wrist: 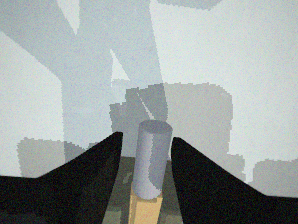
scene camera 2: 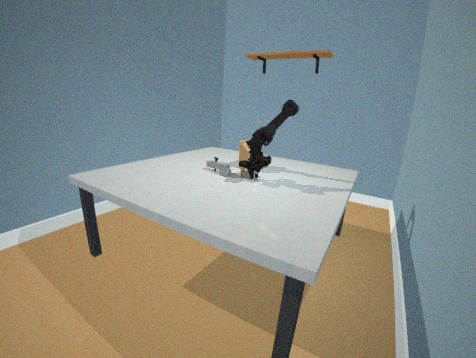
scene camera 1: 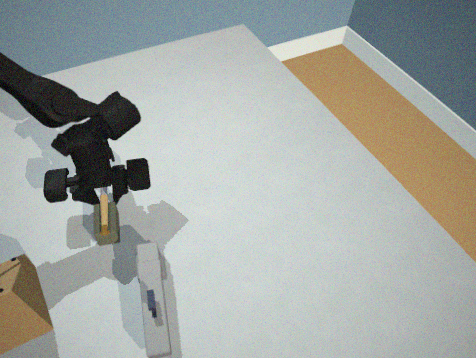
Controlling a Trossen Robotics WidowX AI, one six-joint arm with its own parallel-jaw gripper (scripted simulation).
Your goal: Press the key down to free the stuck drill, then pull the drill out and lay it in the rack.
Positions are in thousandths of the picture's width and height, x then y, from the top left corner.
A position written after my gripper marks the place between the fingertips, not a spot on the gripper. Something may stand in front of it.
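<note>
What I see here is my gripper (scene camera 1: 226, 571), and the wrist view shows the gripper too (wrist: 495, 632).
</note>
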